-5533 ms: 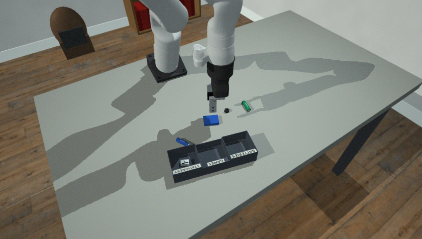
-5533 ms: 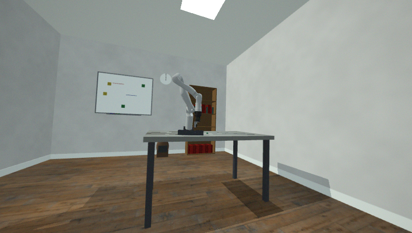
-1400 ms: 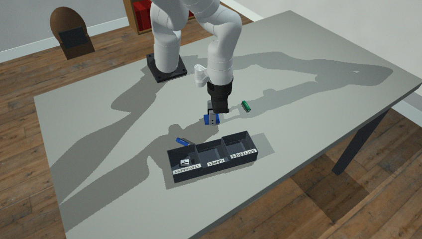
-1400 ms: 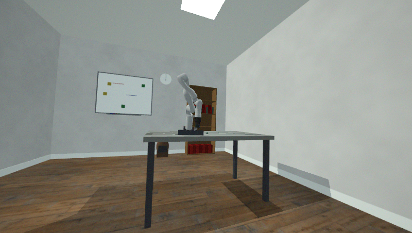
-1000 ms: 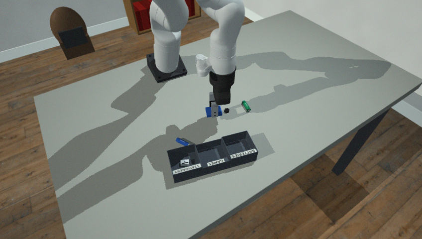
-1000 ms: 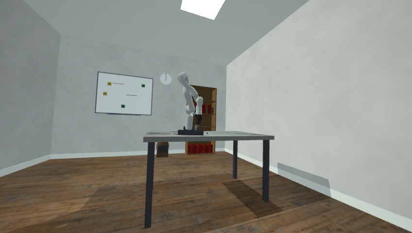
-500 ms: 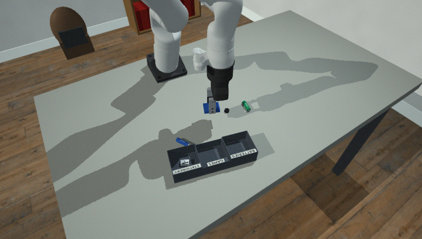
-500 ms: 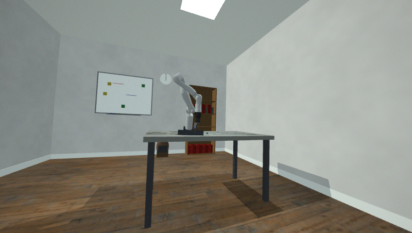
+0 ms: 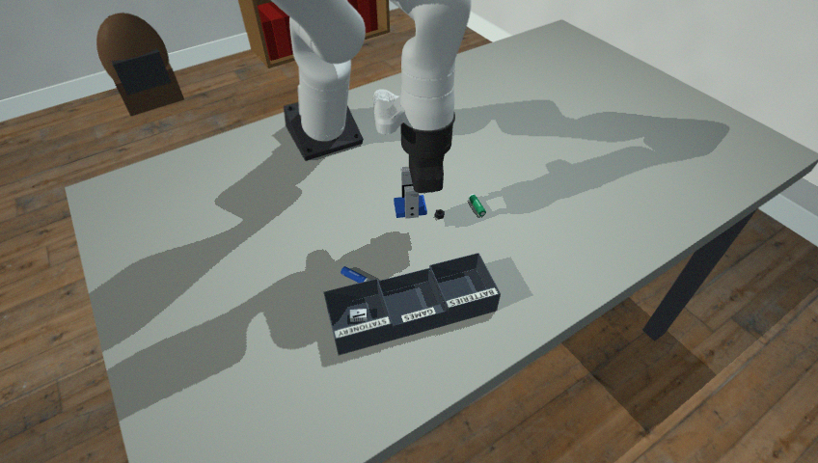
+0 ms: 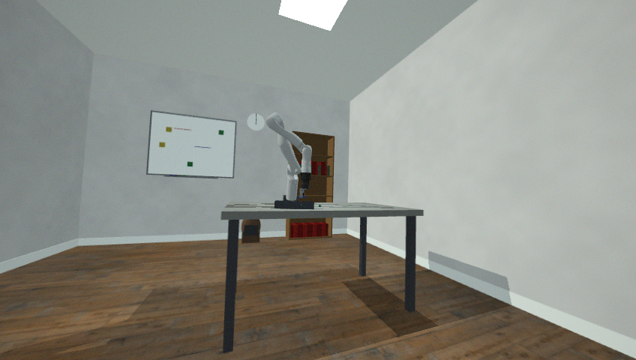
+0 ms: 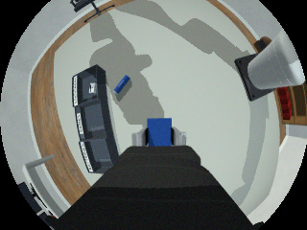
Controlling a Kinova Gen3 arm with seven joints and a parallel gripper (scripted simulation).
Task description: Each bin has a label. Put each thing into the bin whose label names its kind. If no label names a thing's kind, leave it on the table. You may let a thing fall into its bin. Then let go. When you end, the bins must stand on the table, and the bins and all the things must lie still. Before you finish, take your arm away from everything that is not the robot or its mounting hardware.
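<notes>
Now: the small white thing 17 cm to the right of my hand, 8 cm ahead of it and 7 cm below it. The rest, counted from my hand: blue battery 13 cm to the right, 8 cm below, 1 cm ahead; blue block 1 cm below; black piece 8 cm below, 7 cm to the left.
</notes>
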